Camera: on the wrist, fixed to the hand. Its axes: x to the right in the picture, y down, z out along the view.
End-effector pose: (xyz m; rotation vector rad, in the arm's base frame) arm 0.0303 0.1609 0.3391 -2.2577 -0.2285 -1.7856
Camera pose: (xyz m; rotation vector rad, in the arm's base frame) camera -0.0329 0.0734 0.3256 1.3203 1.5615 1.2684
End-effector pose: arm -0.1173 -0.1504 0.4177 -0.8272 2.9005 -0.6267
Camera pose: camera -0.1428 -0.0554 0.4642 2.5745 -1.3950 0.4280
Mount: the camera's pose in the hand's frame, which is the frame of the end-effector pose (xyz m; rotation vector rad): -0.0250 0.0674 -0.0816 -0.0240 -0.0835 -1.5861
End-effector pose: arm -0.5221 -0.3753 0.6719 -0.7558 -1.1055 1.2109
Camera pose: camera -0.4675 -0.3760 0.5778 0.2696 -1.2926 -0.1403
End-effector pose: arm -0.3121 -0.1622 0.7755 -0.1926 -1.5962 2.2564
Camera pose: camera -0.2778 -0.1192 0.6817 0.8617 -1.0361 0.9575
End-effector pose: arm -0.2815 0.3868 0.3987 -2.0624 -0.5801 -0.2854
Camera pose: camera -0.2666 0.2804 0.3817 -1.1858 -2.1526 -1.0678
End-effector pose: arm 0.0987 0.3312 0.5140 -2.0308 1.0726 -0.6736
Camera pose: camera -0.0043 0.2973 0.5062 -2.5906 -0.8424 -1.2281
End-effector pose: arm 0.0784 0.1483 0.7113 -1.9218 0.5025 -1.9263
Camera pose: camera -0.0025 0.1015 0.6556 1.6338 0.9308 1.5086
